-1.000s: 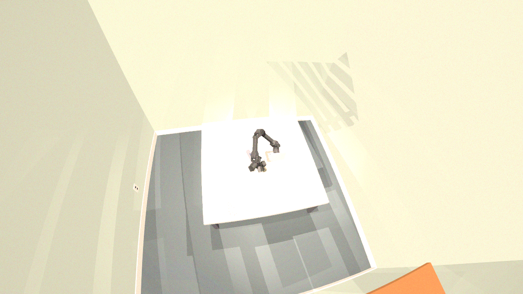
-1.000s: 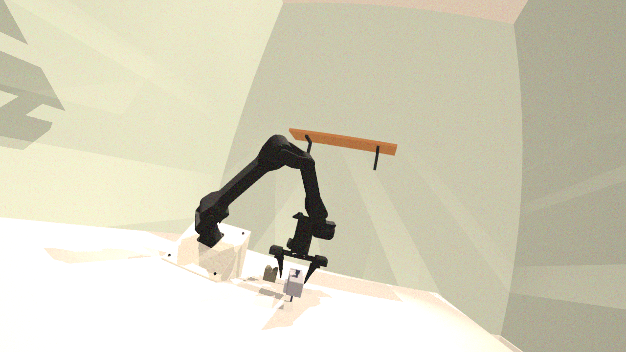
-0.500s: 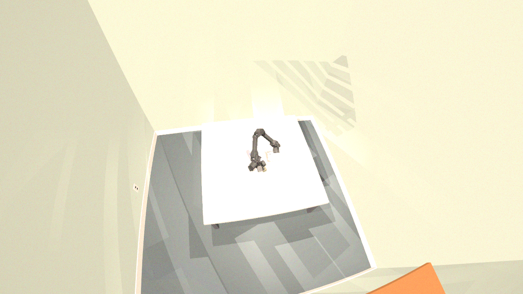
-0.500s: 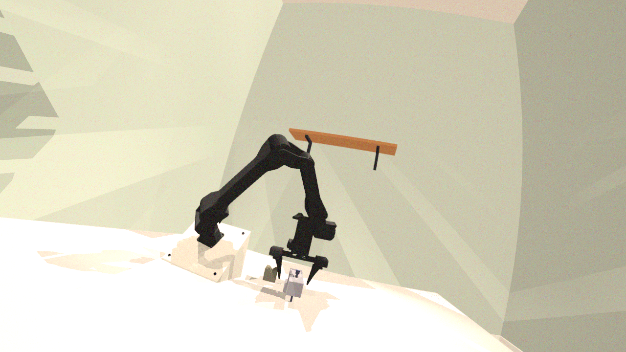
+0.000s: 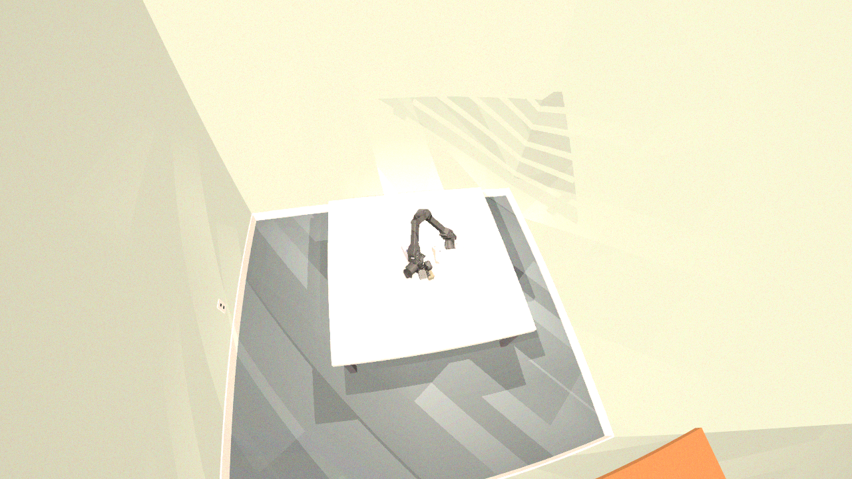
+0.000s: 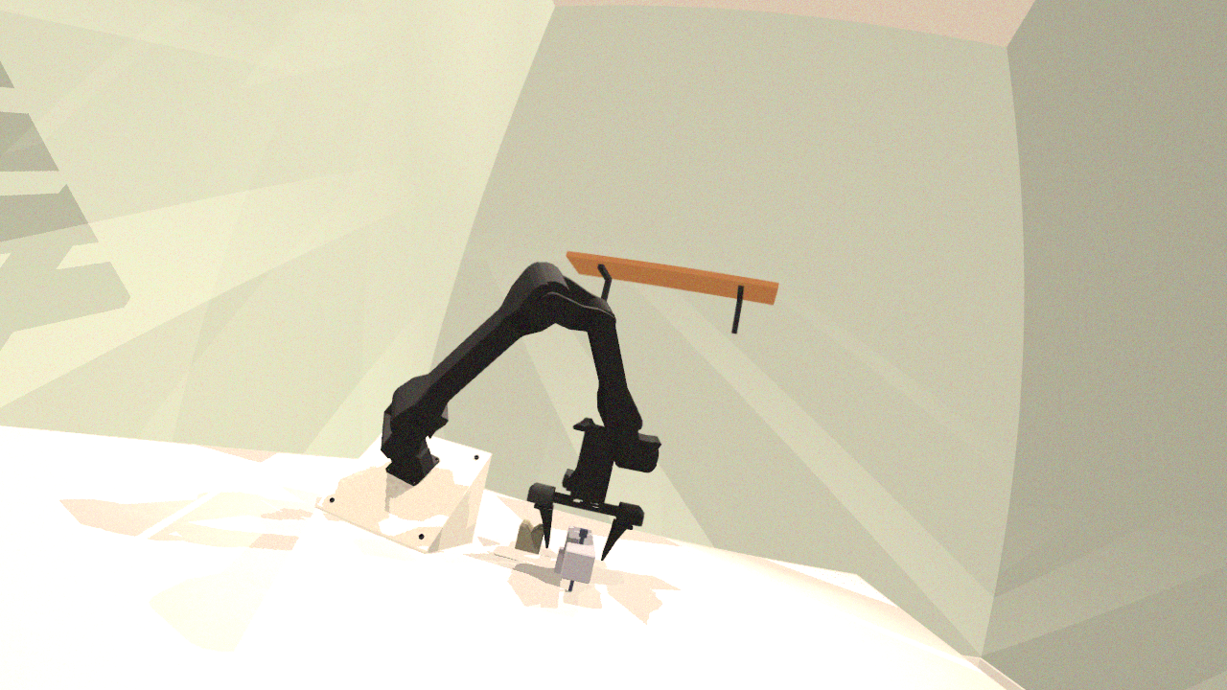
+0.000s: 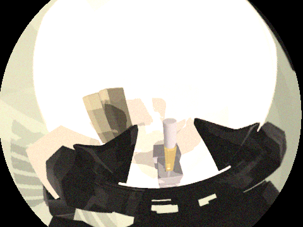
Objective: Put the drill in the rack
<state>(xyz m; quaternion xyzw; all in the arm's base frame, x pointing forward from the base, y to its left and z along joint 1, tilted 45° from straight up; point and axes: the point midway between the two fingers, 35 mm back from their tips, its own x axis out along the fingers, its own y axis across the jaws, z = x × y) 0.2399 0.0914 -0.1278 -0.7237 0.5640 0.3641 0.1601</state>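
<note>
Now: gripper tip 10 mm short of the drill, 40 mm to the left of it and 40 mm below it. Also, from my gripper tip: light grey box: 50 mm ahead, 130 mm to the right, 30 mm above; rack: 80 mm behind, 10 mm above; small dark key: 60 mm ahead, 150 mm to the right, 40 mm above.
</note>
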